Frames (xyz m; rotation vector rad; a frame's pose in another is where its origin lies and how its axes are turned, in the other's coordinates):
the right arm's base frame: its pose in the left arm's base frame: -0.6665 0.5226 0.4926 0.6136 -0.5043 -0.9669
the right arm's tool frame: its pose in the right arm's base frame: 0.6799 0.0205 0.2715 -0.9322 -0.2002 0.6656
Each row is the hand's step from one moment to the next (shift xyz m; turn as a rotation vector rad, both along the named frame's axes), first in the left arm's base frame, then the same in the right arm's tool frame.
Working: the left arm's base frame: its pose in the right arm's tool frame: 0.0270 0.6465 -0.6850 0.4800 0.3385 0.5222

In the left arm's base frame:
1: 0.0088 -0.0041 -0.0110 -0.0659 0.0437 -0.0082
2: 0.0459 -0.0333 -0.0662 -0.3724 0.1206 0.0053
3: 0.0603 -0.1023 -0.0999 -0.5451 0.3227 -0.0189
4: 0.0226 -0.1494 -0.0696 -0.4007 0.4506 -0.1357
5: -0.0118 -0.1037 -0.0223 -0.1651 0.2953 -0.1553
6: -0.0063 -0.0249 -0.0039 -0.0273 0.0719 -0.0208
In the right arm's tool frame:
1: 0.0041 0.0055 -0.0129 -0.0744 0.0001 0.0279
2: 0.0225 0.0228 -0.0811 -0.3491 -0.1138 0.1358
3: 0.0471 -0.0101 -0.1475 -0.5797 -0.0461 0.2519
4: 0.0477 -0.0771 -0.1395 -0.5616 0.1710 0.1935
5: 0.0217 -0.0776 -0.0700 -0.3166 0.1885 0.0532
6: 0.0030 -0.0210 -0.0149 -0.0593 0.0470 0.0248

